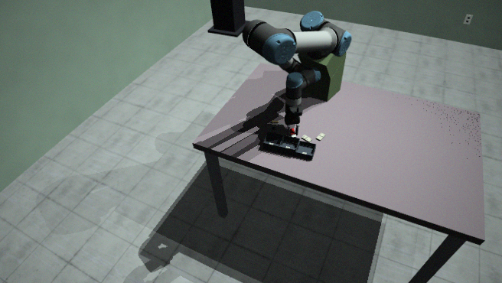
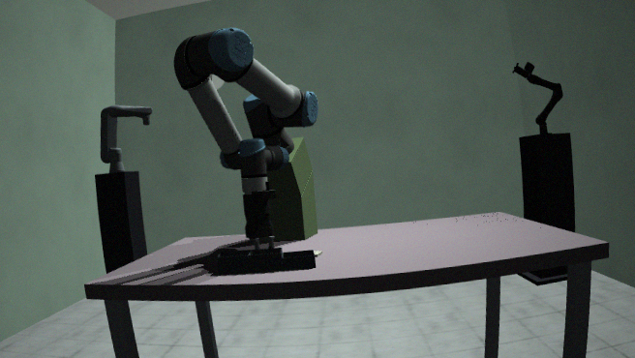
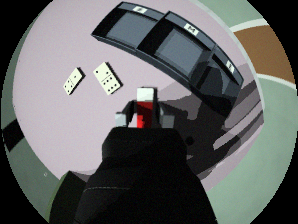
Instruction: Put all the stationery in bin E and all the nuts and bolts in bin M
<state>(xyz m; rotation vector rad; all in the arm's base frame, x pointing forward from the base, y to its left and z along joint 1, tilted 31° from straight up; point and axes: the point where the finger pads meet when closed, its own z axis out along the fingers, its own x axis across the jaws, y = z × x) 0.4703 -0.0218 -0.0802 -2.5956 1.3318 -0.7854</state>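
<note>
Right now the red item is 1 cm below my hand. Round my hand: yellow thing (5 cm behind, 13 cm to the right, 2 cm below); small grey object (4 cm behind, 8 cm to the right, 1 cm below).
</note>
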